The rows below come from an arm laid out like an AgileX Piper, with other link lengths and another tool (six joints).
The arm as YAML. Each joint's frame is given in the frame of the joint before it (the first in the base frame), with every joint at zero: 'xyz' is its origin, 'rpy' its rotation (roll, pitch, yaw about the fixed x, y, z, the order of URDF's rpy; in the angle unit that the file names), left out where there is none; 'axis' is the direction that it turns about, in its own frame. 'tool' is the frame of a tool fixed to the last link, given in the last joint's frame.
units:
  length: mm
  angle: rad
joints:
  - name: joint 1
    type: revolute
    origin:
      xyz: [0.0, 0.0, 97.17]
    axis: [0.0, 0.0, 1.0]
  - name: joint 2
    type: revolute
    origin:
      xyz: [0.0, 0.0, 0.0]
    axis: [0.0, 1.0, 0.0]
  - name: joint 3
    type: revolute
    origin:
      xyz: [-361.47, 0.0, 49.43]
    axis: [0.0, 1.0, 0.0]
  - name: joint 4
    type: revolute
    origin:
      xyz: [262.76, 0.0, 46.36]
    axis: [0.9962, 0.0, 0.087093]
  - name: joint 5
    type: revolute
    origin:
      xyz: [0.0, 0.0, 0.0]
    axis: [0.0, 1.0, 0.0]
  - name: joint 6
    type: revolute
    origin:
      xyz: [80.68, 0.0, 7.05]
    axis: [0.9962, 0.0, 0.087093]
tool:
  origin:
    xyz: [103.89, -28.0, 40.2]
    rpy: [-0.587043, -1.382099, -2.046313]
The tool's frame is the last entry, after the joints.
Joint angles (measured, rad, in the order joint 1, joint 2, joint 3, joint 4, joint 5, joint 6), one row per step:
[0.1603, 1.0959, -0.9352, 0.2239, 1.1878, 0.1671]
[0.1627, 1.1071, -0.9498, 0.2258, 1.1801, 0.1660]
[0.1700, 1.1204, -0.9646, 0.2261, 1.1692, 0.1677]
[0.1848, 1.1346, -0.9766, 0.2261, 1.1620, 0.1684]
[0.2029, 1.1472, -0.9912, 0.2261, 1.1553, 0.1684]
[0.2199, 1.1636, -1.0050, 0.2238, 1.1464, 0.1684]
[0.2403, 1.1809, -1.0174, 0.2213, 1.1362, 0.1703]
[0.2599, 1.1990, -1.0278, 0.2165, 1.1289, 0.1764]
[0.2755, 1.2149, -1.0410, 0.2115, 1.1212, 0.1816]
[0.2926, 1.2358, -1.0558, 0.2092, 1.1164, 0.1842]
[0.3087, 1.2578, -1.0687, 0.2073, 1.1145, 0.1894]
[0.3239, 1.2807, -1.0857, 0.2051, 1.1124, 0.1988]
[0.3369, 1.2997, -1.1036, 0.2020, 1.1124, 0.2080]
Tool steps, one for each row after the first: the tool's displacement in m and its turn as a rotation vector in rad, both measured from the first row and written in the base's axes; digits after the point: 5 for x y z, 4 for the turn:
[0.00558, 0.00165, 0.00317, 0.0032, -0.0108, 0.0016]
[0.01186, 0.00423, 0.00610, 0.0058, -0.0223, 0.0048]
[0.01686, 0.00859, 0.00749, 0.0069, -0.0268, 0.0174]
[0.02170, 0.01397, 0.01010, 0.0086, -0.0351, 0.0340]
[0.02750, 0.01905, 0.01158, 0.0076, -0.0415, 0.0492]
[0.03311, 0.02515, 0.01232, 0.0070, -0.0464, 0.0659]
[0.03798, 0.03070, 0.01170, 0.0042, -0.0452, 0.0788]
[0.04320, 0.03544, 0.01263, 0.0021, -0.0497, 0.0885]
[0.04885, 0.04153, 0.01242, 0.0006, -0.0482, 0.1024]
[0.05378, 0.04743, 0.01076, -0.0013, -0.0403, 0.1136]
[0.05947, 0.05337, 0.01007, -0.0016, -0.0346, 0.1200]
[0.06447, 0.05850, 0.01054, -0.0021, -0.0319, 0.1249]

